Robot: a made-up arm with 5 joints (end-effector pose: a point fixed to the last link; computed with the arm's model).
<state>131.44 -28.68 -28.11 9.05 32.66</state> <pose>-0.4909 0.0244 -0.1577 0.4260 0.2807 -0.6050 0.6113</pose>
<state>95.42 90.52 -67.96 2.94 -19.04</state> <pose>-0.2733 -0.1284 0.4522 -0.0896 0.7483 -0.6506 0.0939</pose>
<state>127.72 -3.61 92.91 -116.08 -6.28</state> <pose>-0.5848 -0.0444 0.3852 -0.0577 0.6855 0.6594 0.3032</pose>
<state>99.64 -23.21 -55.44 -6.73 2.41</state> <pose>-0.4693 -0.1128 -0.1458 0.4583 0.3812 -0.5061 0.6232</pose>
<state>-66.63 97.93 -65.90 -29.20 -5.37</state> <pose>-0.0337 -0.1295 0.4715 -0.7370 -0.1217 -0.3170 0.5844</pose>
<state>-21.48 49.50 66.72 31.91 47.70</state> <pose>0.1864 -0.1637 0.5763 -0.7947 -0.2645 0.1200 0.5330</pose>
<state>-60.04 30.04 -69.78 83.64 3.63</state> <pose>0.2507 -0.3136 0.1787 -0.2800 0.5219 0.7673 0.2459</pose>
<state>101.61 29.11 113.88 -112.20 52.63</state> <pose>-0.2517 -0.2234 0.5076 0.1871 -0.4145 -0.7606 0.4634</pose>
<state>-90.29 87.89 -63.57 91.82 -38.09</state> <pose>0.0143 -0.0639 0.4028 -0.5044 0.3376 0.6712 0.4257</pose>
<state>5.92 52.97 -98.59 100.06 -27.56</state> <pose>-0.2231 -0.3604 0.3393 0.3478 0.6090 0.1874 0.6877</pose>
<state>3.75 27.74 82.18 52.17 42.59</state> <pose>0.1065 -0.4214 0.5654 -0.7929 -0.2495 0.0345 0.5549</pose>
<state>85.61 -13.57 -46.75 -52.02 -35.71</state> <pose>-0.4920 -0.2852 -0.1110 0.1221 0.3009 -0.8624 0.3883</pose>
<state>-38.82 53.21 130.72 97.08 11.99</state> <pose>-0.1057 -0.0357 0.6349 0.6145 0.7356 -0.2090 0.1940</pose>
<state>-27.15 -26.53 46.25 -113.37 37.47</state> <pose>0.3135 -0.2970 0.1067 0.4783 0.4944 -0.3579 0.6314</pose>
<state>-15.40 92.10 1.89 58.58 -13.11</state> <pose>0.1711 -0.0742 0.4437 -0.7465 0.2438 0.4054 0.4680</pose>
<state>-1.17 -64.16 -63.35 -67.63 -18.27</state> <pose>-0.0759 -0.2220 -0.2901 0.0675 0.6494 -0.1215 0.7477</pose>
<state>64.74 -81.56 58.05 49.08 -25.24</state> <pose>-0.2721 -0.5334 -0.2026 -0.0226 -0.6813 -0.4379 0.5862</pose>
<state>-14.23 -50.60 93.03 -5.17 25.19</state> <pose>0.2253 -0.5474 -0.0326 0.2716 -0.2695 -0.2347 0.8936</pose>
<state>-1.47 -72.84 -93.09 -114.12 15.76</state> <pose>-0.1930 -0.2197 -0.2165 -0.3300 0.8494 -0.1285 0.3913</pose>
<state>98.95 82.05 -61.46 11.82 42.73</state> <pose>-0.2692 -0.1219 0.5055 -0.2607 -0.8963 0.3489 0.0838</pose>
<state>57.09 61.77 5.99 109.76 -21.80</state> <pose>-0.1275 -0.4532 0.3910 -0.1471 0.4771 0.4231 0.7561</pose>
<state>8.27 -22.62 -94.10 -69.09 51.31</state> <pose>-0.2133 -0.4407 0.0098 -0.2220 0.9679 -0.0997 0.0631</pose>
